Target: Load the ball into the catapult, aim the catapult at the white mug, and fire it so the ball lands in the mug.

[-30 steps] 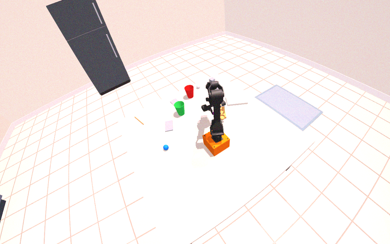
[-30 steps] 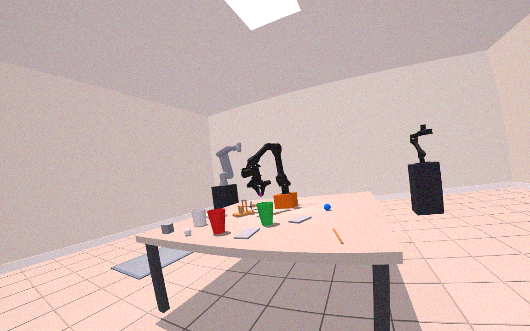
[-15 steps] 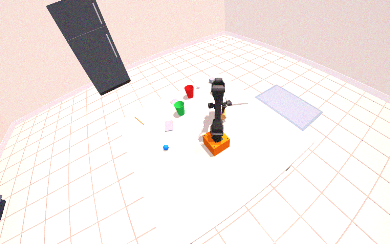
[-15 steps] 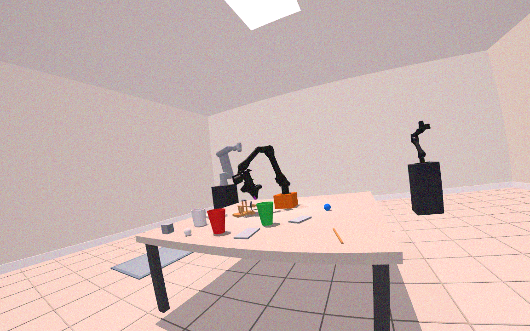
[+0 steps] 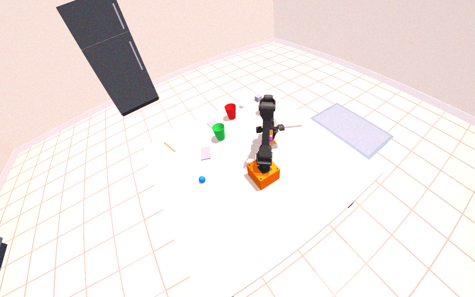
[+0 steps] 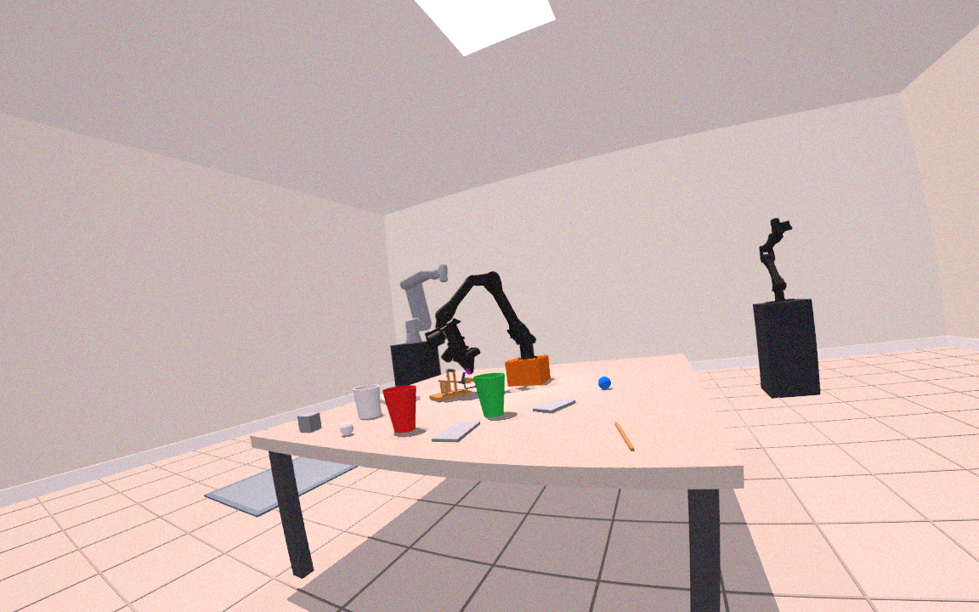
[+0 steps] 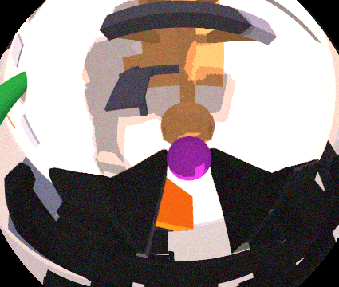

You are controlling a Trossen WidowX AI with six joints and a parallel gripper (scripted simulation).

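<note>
Right now the magenta ball is 10 mm above my gripper tip. Also, from my gripper tip: green cup: 320 mm ahead, 250 mm to the left, 50 mm below; then wooden catapult: 60 mm ahead, 30 mm below, 20 mm to the right; then white mug: 370 mm ahead, 200 mm to the right, 50 mm below.
</note>
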